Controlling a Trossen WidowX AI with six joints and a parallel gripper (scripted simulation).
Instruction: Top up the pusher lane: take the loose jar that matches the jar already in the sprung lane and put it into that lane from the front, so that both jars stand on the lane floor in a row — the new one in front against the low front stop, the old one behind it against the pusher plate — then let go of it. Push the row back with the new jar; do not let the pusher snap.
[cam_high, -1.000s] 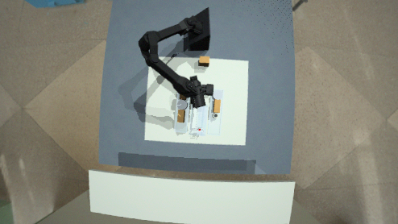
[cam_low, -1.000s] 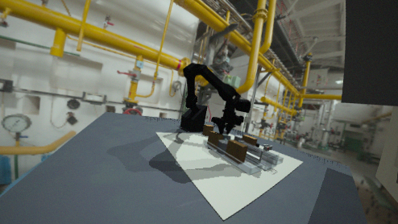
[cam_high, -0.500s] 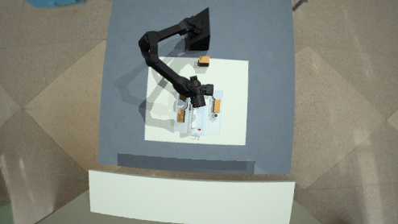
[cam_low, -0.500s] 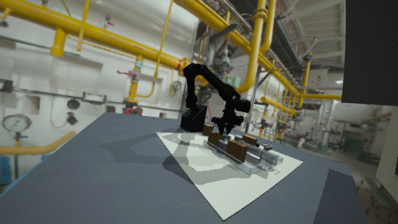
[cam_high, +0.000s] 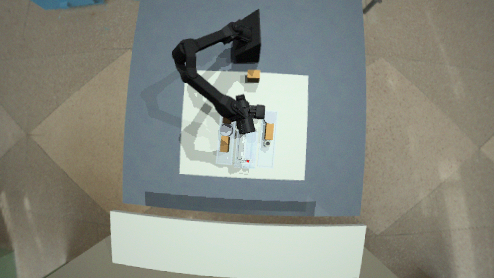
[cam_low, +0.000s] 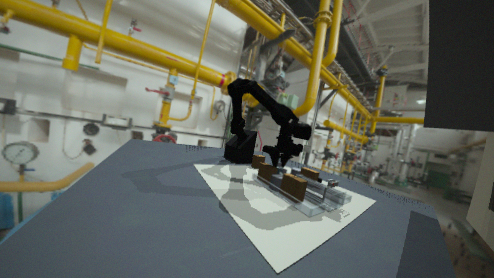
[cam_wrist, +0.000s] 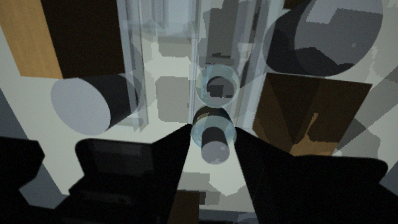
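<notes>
Right now the clear lane rack is 15 cm ahead of my gripper tip, 2 cm to the left of it and 3 cm below it. Also, from my gripper tip: brown box 19 cm behind, 4 cm to the left, 1 cm below.
</notes>
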